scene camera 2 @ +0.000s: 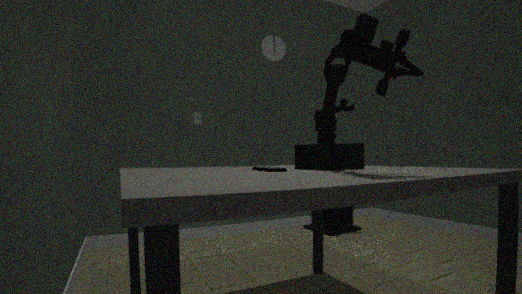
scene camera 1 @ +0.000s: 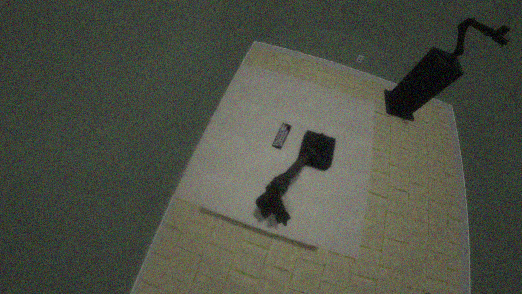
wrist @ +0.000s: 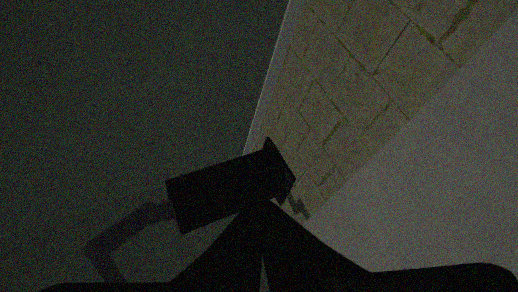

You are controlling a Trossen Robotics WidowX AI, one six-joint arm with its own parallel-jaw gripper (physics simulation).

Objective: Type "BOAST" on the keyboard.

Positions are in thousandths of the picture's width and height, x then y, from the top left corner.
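Note:
My own gripper (scene camera 2: 809,253) (wrist: 501,724) is visible to me from the scene camera and from the wrist view as well.

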